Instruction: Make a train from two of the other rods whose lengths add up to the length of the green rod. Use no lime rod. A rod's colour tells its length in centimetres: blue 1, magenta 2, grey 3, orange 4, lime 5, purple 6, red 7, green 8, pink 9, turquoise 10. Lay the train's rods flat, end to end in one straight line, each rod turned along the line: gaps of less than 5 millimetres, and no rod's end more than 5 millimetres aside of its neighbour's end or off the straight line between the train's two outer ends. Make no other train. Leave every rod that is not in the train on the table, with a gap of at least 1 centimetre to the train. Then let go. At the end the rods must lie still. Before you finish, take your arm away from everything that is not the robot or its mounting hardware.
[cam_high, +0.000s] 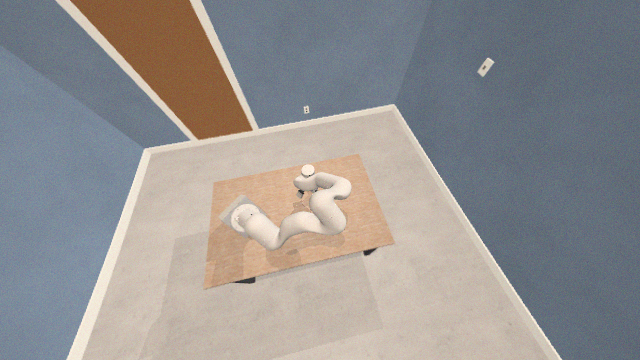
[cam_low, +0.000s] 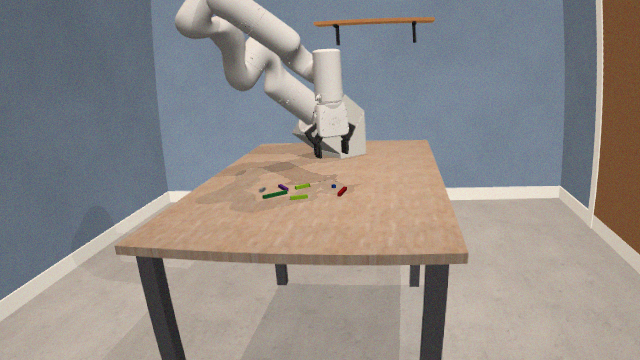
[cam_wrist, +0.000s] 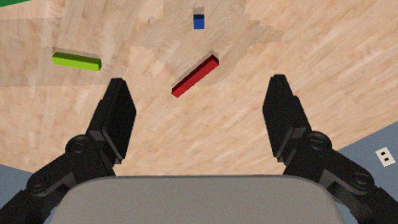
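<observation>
Right now the red rod is 6 cm ahead of my hand, 3 cm to the left of it and 11 cm below it. Also, from my hand: blue rod 11 cm below; purple rod 1 cm behind, 16 cm to the right, 11 cm below; green rod 6 cm ahead, 18 cm to the right, 11 cm below.
</observation>
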